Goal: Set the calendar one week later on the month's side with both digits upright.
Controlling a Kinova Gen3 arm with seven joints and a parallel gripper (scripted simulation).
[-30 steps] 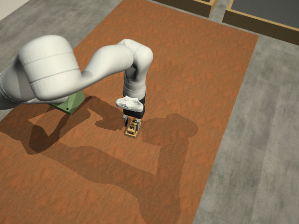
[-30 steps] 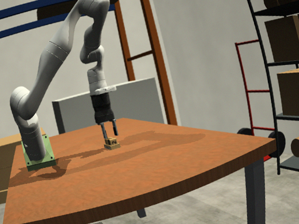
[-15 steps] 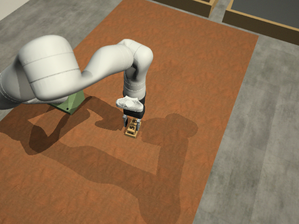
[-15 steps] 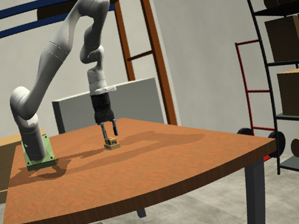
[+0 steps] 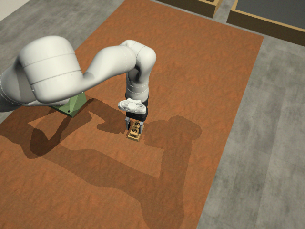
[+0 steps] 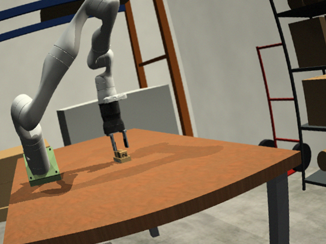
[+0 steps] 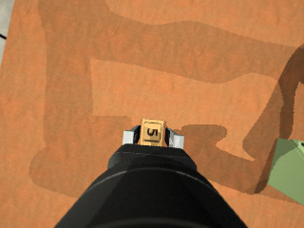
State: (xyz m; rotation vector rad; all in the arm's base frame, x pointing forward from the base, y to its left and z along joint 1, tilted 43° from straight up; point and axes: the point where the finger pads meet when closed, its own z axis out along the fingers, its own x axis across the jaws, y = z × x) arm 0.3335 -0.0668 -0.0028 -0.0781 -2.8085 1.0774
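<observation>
The wooden calendar tray lies 60 mm below my hand and 20 mm to the left of it.
</observation>
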